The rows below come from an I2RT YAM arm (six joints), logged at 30 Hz.
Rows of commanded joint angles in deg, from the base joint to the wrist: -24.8, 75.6, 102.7, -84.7, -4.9, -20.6; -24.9, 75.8, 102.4, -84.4, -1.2, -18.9; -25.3, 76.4, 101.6, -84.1, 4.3, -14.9; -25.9, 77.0, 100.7, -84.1, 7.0, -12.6; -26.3, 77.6, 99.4, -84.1, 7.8, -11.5; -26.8, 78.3, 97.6, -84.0, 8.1, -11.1; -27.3, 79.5, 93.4, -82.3, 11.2, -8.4; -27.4, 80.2, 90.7, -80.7, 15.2, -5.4; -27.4, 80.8, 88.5, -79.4, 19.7, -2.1; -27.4, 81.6, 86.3, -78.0, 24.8, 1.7; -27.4, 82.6, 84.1, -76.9, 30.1, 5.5; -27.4, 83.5, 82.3, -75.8, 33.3, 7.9; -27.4, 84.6, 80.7, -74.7, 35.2, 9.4; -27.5, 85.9, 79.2, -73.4, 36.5, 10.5; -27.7, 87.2, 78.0, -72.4, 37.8, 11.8; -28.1, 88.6, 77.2, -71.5, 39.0, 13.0; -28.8, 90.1, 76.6, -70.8, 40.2, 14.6
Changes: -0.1, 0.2, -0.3, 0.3, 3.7, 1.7; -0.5, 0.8, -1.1, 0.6, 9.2, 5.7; -1.1, 1.4, -2.0, 0.6, 11.9, 8.0; -1.5, 2.0, -3.3, 0.6, 12.7, 9.1; -2.0, 2.7, -5.1, 0.7, 13.0, 9.5; -2.5, 3.9, -9.3, 2.4, 16.1, 12.2; -2.6, 4.6, -12.0, 4.0, 20.1, 15.2; -2.6, 5.2, -14.2, 5.3, 24.6, 18.5; -2.6, 6.0, -16.4, 6.7, 29.7, 22.3; -2.6, 7.0, -18.6, 7.8, 35.0, 26.1; -2.6, 7.9, -20.4, 8.9, 38.2, 28.5; -2.6, 9.0, -22.0, 10.0, 40.1, 30.0; -2.7, 10.3, -23.5, 11.3, 41.4, 31.1; -2.9, 11.6, -24.7, 12.3, 42.7, 32.4; -3.3, 13.0, -25.5, 13.2, 43.9, 33.6; -4.0, 14.5, -26.1, 13.9, 45.1, 35.2
